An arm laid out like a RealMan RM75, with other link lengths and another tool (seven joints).
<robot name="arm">
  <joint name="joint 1" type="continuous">
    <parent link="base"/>
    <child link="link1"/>
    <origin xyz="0 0 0.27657" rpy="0 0 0"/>
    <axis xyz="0 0 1"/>
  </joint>
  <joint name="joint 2" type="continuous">
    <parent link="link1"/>
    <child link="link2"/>
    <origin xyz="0 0 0" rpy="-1.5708 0 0"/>
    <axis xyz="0 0 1"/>
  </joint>
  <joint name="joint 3" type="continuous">
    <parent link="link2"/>
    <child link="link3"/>
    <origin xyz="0 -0.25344 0" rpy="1.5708 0 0"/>
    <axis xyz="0 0 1"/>
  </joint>
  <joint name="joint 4" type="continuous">
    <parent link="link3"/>
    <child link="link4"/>
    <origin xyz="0 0 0" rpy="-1.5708 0 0"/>
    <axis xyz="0 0 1"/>
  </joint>
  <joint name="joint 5" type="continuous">
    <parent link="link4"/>
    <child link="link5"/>
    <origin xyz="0 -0.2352 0" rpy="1.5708 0 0"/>
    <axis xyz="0 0 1"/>
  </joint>
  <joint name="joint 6" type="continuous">
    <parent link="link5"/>
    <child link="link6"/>
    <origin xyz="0 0 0" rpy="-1.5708 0 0"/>
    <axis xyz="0 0 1"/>
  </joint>
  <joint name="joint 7" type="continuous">
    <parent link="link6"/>
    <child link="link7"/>
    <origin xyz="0 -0.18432 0" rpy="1.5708 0 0"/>
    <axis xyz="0 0 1"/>
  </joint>
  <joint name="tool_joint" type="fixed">
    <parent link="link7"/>
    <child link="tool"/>
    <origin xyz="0.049 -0.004 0.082" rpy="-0.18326 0 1.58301"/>
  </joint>
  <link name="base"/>
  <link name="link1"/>
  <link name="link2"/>
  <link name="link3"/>
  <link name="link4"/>
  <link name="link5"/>
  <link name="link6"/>
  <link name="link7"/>
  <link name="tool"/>
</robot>
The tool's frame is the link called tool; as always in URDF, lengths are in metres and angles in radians. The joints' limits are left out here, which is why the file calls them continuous.
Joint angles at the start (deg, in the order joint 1, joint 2, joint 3, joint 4, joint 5, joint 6, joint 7): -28.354, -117.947, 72.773, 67.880, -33.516, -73.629, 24.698
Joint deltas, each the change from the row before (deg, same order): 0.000, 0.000, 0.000, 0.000, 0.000, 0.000, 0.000; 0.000, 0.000, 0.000, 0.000, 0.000, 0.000, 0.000; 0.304, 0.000, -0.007, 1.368, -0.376, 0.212, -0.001; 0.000, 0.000, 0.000, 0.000, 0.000, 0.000, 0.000; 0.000, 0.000, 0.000, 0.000, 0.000, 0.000, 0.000; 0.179, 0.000, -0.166, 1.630, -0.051, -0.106, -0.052; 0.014, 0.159, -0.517, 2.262, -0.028, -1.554, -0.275; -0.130, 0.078, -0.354, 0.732, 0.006, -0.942, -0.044; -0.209, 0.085, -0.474, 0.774, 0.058, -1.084, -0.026; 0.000, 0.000, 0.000, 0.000, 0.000, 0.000, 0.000; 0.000, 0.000, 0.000, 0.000, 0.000, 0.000, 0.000; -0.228, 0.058, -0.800, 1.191, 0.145, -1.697, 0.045; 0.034, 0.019, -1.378, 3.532, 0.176, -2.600, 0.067
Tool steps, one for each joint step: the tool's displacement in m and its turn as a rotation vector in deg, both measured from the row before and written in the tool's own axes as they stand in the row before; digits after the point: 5 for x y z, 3 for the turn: 0.00000, 0.00000, 0.00000, 0.000, 0.000, 0.000; 0.00000, 0.00000, 0.00000, 0.000, 0.000, 0.000; 0.00112, -0.00572, -0.00652, 1.316, -0.160, 0.332; 0.00000, 0.00000, 0.00000, 0.000, 0.000, 0.000; 0.00000, 0.00000, 0.00000, 0.000, 0.000, 0.000; 0.00069, -0.00628, -0.00794, 1.253, -0.391, 0.450; 0.00173, -0.00505, -0.01086, 0.708, -0.133, 0.498; 0.00091, -0.00104, -0.00382, -0.013, 0.081, 0.198; 0.00079, -0.00124, -0.00437, -0.029, 0.061, 0.216; 0.00000, 0.00000, 0.00000, 0.000, 0.000, 0.000; 0.00000, 0.00000, 0.00000, 0.000, 0.000, 0.000; 0.00096, -0.00087, -0.00630, -0.108, 0.100, 0.279; 0.00151, -0.00549, -0.01725, 1.077, -0.396, 0.788
